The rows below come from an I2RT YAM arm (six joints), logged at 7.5 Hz.
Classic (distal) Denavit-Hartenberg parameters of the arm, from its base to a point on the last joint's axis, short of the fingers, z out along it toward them. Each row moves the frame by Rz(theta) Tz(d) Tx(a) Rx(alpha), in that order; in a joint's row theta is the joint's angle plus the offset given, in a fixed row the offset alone. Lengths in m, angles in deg.
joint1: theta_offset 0, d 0.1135, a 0.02, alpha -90
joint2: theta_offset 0, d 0, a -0.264, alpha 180
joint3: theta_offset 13.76, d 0, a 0.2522, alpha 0
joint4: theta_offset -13.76, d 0, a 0.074, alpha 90
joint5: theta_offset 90, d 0, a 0, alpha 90
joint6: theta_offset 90, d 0.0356, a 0, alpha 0
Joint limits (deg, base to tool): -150..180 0..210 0..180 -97..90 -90..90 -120..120
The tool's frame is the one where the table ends.
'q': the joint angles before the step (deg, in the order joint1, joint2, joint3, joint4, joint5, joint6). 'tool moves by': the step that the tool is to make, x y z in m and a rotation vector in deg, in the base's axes. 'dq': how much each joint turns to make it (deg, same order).
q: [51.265 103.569 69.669 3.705 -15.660 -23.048]
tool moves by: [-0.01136 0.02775 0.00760 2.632 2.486 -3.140]
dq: [3.868 2.448 4.174 0.459 4.392 6.709]
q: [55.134 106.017 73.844 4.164 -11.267 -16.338]
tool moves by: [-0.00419 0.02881 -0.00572 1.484 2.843 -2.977]
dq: [2.819 4.809 4.919 0.479 3.650 5.595]
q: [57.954 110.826 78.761 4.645 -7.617 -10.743]
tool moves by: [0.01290 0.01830 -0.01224 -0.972 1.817 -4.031]
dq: [0.087 5.529 5.661 -1.618 3.147 2.864]
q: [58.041 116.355 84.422 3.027 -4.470 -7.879]
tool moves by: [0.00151 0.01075 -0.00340 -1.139 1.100 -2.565]
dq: [0.721 2.427 3.432 -2.448 2.689 1.923]
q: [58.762 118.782 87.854 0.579 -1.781 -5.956]
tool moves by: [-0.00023 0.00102 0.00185 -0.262 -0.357 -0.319]
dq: [0.131 0.043 0.523 -0.523 0.611 -0.153]
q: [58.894 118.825 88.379 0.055 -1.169 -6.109]
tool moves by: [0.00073 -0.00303 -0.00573 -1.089 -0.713 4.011]
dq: [-0.503 -0.001 -1.095 0.371 -3.279 -3.322]
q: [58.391 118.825 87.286 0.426 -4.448 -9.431]
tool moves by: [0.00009 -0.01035 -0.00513 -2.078 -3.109 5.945]
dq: [-0.962 -1.332 -2.950 0.743 -3.934 -6.841]
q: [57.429 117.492 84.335 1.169 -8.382 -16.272]
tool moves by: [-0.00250 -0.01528 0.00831 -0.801 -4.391 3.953]
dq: [-0.918 -3.562 -3.583 0.743 -1.989 -6.142]
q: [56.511 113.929 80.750 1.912 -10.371 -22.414]
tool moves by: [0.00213 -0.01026 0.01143 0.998 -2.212 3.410]
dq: [-1.202 -2.359 -1.201 0.175 -3.323 -3.520]
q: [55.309 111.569 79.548 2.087 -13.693 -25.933]
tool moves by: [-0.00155 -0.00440 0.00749 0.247 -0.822 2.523]
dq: [-0.328 -1.378 -0.241 -0.961 -2.208 -1.946]
